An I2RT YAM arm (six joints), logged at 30 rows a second.
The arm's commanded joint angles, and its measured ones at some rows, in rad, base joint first. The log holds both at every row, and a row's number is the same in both.
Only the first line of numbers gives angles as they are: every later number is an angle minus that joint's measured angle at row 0.
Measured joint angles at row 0:
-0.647, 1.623, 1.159, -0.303, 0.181, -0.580
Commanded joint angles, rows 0 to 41:
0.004, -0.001, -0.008, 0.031, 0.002, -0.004
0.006, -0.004, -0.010, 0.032, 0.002, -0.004
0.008, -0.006, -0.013, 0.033, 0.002, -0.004
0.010, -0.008, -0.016, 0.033, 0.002, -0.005
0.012, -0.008, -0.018, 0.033, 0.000, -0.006
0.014, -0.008, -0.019, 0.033, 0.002, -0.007
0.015, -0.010, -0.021, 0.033, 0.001, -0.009
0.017, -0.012, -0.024, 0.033, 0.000, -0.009
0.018, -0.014, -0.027, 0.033, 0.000, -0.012
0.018, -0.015, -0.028, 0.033, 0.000, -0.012
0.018, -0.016, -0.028, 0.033, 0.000, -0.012
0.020, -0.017, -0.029, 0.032, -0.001, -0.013
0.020, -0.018, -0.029, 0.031, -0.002, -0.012
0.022, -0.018, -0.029, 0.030, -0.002, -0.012
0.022, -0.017, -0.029, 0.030, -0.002, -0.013
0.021, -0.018, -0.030, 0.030, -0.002, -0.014
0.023, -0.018, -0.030, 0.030, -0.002, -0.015
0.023, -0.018, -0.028, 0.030, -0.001, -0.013
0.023, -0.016, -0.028, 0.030, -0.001, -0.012
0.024, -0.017, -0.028, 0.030, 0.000, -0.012
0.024, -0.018, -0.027, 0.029, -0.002, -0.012
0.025, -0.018, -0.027, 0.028, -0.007, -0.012
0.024, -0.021, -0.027, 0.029, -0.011, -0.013
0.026, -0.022, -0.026, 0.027, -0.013, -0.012
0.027, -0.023, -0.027, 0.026, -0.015, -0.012
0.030, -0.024, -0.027, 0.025, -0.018, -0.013
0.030, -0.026, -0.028, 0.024, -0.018, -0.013
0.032, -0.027, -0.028, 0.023, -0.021, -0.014
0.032, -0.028, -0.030, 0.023, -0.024, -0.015
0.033, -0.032, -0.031, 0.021, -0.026, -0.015
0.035, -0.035, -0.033, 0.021, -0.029, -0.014
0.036, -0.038, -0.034, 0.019, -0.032, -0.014
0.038, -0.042, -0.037, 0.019, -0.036, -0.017
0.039, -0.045, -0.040, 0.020, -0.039, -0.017
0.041, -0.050, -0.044, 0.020, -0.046, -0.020
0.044, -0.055, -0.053, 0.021, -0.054, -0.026
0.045, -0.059, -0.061, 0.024, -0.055, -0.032
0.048, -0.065, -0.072, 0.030, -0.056, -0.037
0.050, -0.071, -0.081, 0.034, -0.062, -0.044
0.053, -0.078, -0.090, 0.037, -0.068, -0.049
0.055, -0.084, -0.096, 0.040, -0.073, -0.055
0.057, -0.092, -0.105, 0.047, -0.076, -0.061
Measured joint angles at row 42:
0.052, -0.074, -0.092, 0.015, -0.049, -0.030
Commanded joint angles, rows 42 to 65:
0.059, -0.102, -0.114, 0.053, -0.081, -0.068
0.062, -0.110, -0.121, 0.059, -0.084, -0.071
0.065, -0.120, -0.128, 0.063, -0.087, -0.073
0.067, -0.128, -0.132, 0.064, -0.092, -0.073
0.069, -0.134, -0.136, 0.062, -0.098, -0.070
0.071, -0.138, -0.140, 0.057, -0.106, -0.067
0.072, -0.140, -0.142, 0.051, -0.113, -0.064
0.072, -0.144, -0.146, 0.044, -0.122, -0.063
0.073, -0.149, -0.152, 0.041, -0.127, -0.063
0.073, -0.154, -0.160, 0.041, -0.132, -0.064
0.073, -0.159, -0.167, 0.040, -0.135, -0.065
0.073, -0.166, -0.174, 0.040, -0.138, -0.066
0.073, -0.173, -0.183, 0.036, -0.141, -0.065
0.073, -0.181, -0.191, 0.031, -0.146, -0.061
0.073, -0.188, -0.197, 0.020, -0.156, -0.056
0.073, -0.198, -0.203, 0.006, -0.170, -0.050
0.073, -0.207, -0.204, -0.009, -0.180, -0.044
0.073, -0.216, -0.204, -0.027, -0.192, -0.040
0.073, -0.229, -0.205, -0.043, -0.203, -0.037
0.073, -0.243, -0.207, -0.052, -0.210, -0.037
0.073, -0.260, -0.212, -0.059, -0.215, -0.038
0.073, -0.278, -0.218, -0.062, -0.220, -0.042
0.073, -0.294, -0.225, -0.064, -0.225, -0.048
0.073, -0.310, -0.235, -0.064, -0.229, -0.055
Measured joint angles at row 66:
0.073, -0.280, -0.220, -0.038, -0.188, -0.048
